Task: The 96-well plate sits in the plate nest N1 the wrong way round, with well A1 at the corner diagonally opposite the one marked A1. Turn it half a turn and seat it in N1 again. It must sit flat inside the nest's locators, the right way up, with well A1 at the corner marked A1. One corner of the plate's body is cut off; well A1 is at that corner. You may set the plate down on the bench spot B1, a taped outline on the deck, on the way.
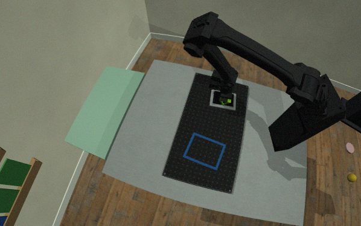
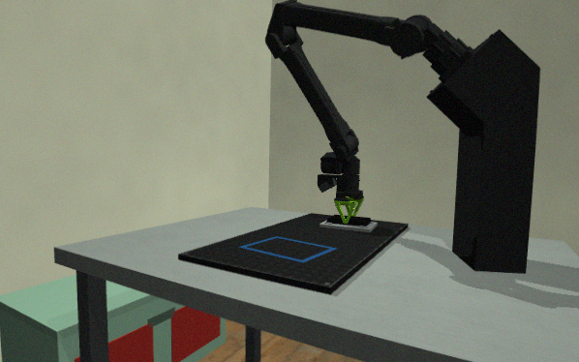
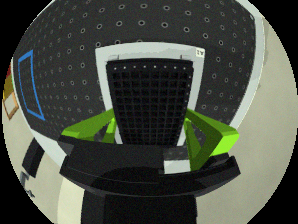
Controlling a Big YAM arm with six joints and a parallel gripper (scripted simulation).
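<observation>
My gripper is now right at the black 96-well plate. The rest, counted from my hand: plate nest N1 (2 cm below); then A1 mark (9 cm ahead, 2 cm to the right, 1 cm below).
</observation>
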